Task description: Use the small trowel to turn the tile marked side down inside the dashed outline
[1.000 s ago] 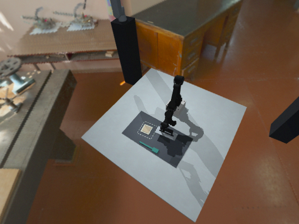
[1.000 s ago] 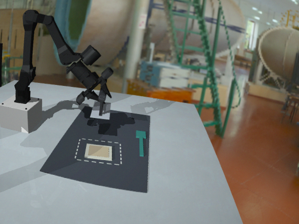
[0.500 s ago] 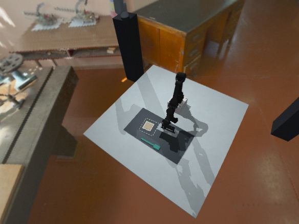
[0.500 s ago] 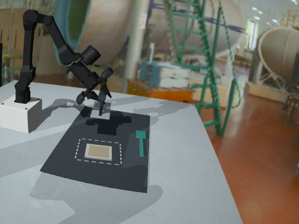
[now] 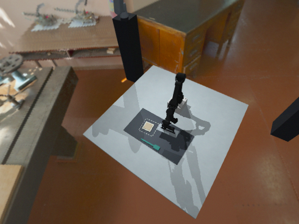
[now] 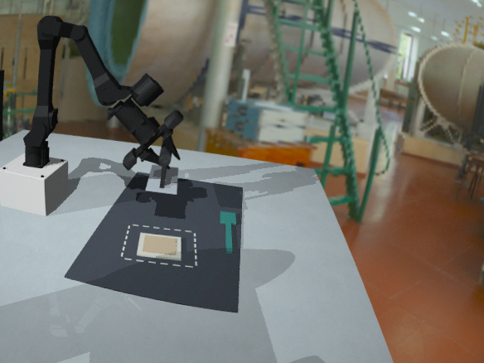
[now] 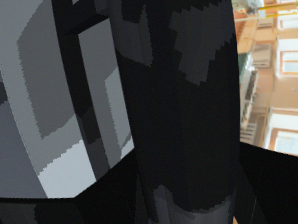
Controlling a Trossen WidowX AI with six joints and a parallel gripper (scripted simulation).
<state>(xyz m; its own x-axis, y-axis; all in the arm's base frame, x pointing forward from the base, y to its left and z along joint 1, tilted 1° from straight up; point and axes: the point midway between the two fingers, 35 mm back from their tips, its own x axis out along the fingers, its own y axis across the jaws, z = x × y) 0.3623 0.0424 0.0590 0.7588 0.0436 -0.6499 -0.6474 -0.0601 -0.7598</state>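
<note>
The black-handled float lies 3 cm behind my gripper tip and 1 cm below it. From my gripper tip the other things lie so: dark mat 1 cm ahead, 7 cm to the right, 15 cm below; then teal trowel 15 cm ahead, 6 cm to the right, 12 cm below; then tile 1 cm behind, 20 cm to the right, 12 cm below.
</note>
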